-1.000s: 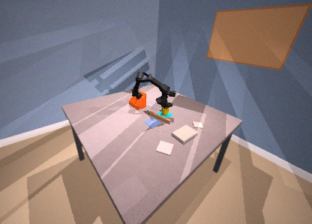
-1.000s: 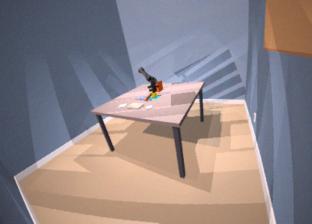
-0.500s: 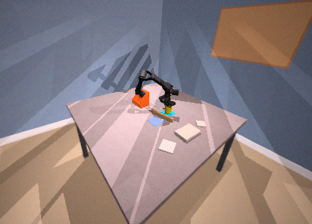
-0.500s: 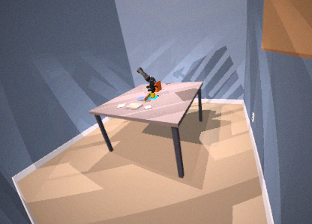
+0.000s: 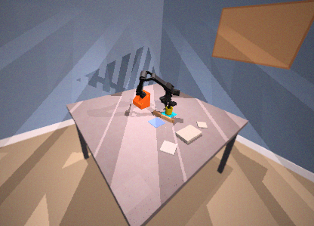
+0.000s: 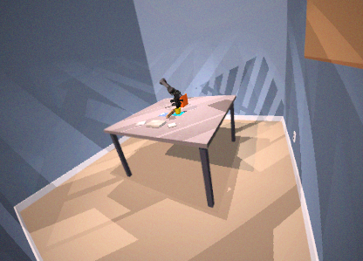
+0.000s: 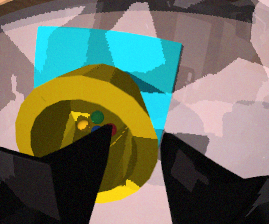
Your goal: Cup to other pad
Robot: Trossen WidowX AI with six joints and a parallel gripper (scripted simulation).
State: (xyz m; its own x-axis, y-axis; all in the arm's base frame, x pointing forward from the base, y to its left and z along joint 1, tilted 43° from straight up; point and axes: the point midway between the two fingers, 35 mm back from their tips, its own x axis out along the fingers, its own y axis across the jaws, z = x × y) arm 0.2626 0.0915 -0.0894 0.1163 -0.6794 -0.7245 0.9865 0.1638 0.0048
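The yellow cup lies 20 mm ahead of my gripper tip and 10 mm below it. Also, from my gripper tip: wooden bar (60 mm ahead, 90 mm to the right, 40 mm below); then light blue pad (90 mm ahead, 180 mm to the right, 60 mm below); then cyan pad (30 mm ahead, 60 mm below).
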